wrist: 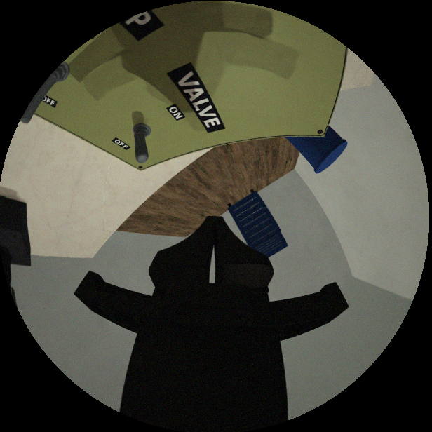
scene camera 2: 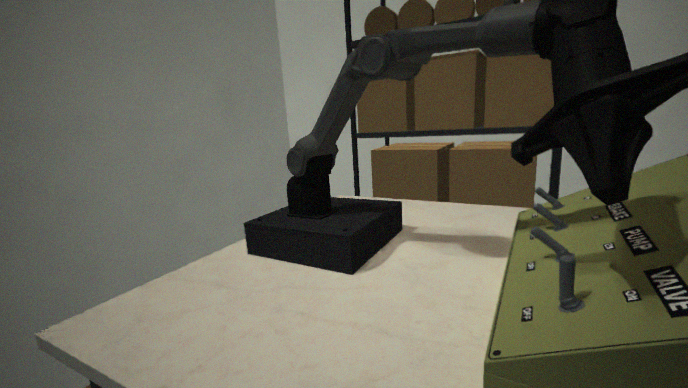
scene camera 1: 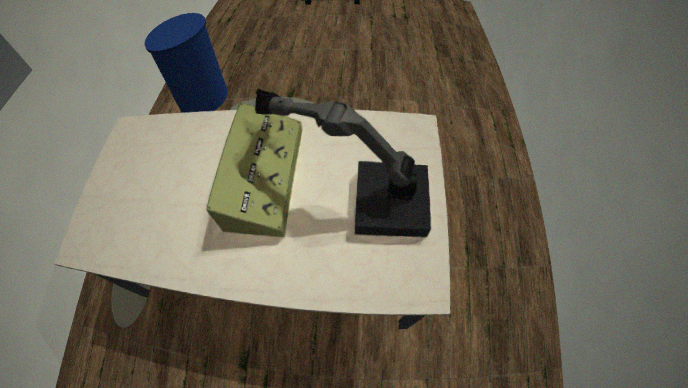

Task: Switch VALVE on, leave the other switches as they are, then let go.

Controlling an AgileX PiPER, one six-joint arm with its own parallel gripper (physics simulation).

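The green switch panel [scene camera 1: 227, 175] [scene camera 2: 540, 340] [wrist: 310, 90] slopes on the table. The VALVE lever [scene camera 1: 281, 125] [scene camera 2: 567, 282] [wrist: 142, 144] stands nearly vertical in scene camera 2, tilted toward its ON label [scene camera 2: 631, 295] [wrist: 175, 112] and away from its OFF label [scene camera 2: 527, 314] [wrist: 121, 144]. The PUMP lever [scene camera 1: 280, 151] [scene camera 2: 550, 242] [wrist: 42, 95] leans to its OFF side; the BRAKE lever [scene camera 1: 273, 178] and DRIVE lever [scene camera 1: 268, 208] lean the same way. My gripper [scene camera 1: 261, 102] [scene camera 2: 611, 201] [wrist: 214, 225] is shut and empty, above the panel and apart from the VALVE lever.
The black base block [scene camera 1: 395, 220] [scene camera 2: 300, 250] [wrist: 15, 232] carries the arm on the pale table [scene camera 1: 150, 200] [scene camera 2: 300, 320] [wrist: 55, 175]. A blue barrel [scene camera 1: 190, 65] [wrist: 320, 150] stands beyond the table. A rack [scene camera 2: 450, 133] with brown boxes stands behind the arm.
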